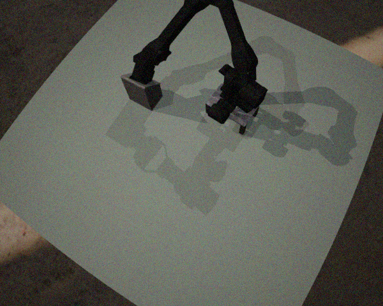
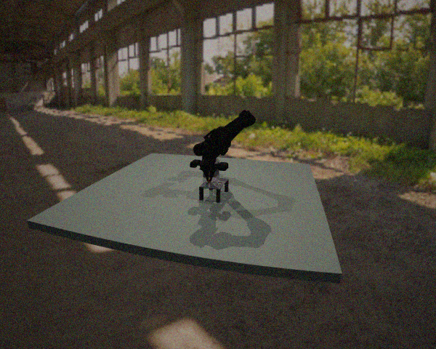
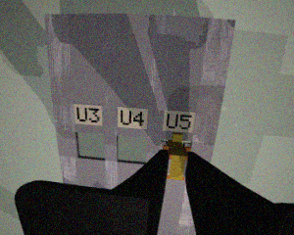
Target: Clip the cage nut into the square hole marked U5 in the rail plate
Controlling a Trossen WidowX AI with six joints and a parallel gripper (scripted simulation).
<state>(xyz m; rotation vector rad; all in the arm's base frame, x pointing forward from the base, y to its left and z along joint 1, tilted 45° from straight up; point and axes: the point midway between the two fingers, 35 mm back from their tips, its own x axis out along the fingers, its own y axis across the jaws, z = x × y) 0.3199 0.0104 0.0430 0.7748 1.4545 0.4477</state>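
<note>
My gripper tip is 10 mm above the cage nut.
</note>
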